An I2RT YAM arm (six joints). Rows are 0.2 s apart.
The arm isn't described. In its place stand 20 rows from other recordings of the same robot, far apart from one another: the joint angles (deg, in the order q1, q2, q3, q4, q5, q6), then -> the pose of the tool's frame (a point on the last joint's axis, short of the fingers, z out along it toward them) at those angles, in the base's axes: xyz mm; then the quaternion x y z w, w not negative.
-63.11, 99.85, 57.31, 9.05, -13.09, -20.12 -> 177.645 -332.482 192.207 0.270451 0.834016 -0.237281 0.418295
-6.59, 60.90, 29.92, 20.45, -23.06, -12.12 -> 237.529 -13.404 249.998 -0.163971 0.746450 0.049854 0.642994
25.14, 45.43, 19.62, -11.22, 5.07, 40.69 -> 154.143 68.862 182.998 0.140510 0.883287 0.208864 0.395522
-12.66, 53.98, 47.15, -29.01, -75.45, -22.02 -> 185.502 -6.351 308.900 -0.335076 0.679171 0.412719 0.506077
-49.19, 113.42, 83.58, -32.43, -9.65, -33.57 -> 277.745 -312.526 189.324 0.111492 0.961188 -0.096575 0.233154
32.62, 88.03, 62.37, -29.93, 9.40, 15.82 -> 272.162 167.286 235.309 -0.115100 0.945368 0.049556 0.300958
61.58, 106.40, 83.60, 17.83, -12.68, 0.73 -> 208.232 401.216 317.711 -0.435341 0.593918 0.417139 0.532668
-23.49, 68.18, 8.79, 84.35, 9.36, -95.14 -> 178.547 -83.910 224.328 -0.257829 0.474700 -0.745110 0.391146
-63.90, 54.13, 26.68, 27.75, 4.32, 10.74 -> 94.326 -198.638 268.313 0.448517 0.544263 -0.340766 0.621682
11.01, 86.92, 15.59, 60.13, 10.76, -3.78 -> 244.689 40.836 143.054 -0.040002 0.770590 -0.032463 0.635245
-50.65, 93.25, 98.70, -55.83, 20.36, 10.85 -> 207.036 -272.033 377.364 0.524940 0.765194 -0.269892 0.257050
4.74, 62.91, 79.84, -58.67, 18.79, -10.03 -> 197.324 4.856 405.580 -0.049551 0.901488 -0.167430 0.396020
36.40, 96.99, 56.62, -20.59, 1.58, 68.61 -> 266.878 195.541 166.752 0.271834 0.929021 0.190778 0.163185
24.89, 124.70, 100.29, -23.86, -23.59, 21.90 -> 437.726 218.799 204.362 -0.096644 0.912481 0.313740 0.244142
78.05, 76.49, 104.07, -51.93, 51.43, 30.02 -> 75.960 224.479 497.147 -0.093280 0.787293 0.181156 0.581937
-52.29, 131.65, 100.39, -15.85, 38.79, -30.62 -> 291.409 -413.364 160.374 0.284284 0.839475 -0.459963 0.053838
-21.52, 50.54, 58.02, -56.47, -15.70, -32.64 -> 150.862 -49.131 327.010 -0.137516 0.918864 -0.044067 0.367201
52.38, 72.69, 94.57, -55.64, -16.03, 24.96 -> 136.521 193.254 452.388 -0.270835 0.832888 0.387633 0.287554
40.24, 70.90, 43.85, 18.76, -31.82, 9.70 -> 203.335 196.665 289.956 -0.364561 0.654486 0.453526 0.482760
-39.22, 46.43, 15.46, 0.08, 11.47, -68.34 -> 129.110 -114.512 174.248 -0.169881 0.850123 -0.447310 0.219874
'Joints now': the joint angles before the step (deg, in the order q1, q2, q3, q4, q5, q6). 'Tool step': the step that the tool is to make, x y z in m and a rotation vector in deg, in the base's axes. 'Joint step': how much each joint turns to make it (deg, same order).
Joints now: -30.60, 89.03, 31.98, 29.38, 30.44, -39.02
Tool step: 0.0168, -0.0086, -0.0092, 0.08, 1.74, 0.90
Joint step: 0.19, 5.69, 3.52, 1.24, -0.24, -1.22
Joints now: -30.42, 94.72, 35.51, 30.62, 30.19, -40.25
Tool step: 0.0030, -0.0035, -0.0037, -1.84, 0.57, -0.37
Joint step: -0.17, 1.95, 0.25, 3.07, 1.05, -1.82
